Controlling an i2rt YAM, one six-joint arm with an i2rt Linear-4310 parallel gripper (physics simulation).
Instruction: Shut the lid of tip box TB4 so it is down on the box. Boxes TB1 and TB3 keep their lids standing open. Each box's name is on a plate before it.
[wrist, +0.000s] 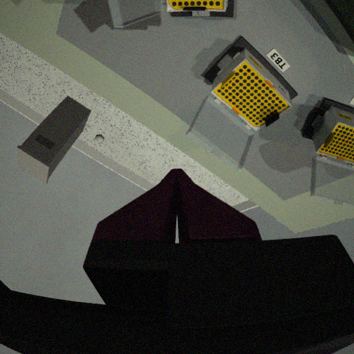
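Observation:
Tip box TB3 (251, 94) is right of centre, with yellow tip rack, dark rim and name plate (278, 60); its clear lid (221, 132) stands open. At the right edge is the box I take for TB4 (340, 142), partly cut off; its clear lid (332, 180) is also open. Its plate is almost wholly out of view, so its name cannot be read. A third box (197, 6) is cut off at the top edge, with a clear lid (135, 12) open to its left; its name does not show. My gripper (176, 177) is shut and empty, below and left of TB3, touching no box.
A dark grey block (57, 132) is at the left, beside a small round mark (99, 137) on the speckled strip (130, 150). A pale green border (107, 97) runs along the grey area bearing the boxes. A dark curved shape (335, 22) is at the top right.

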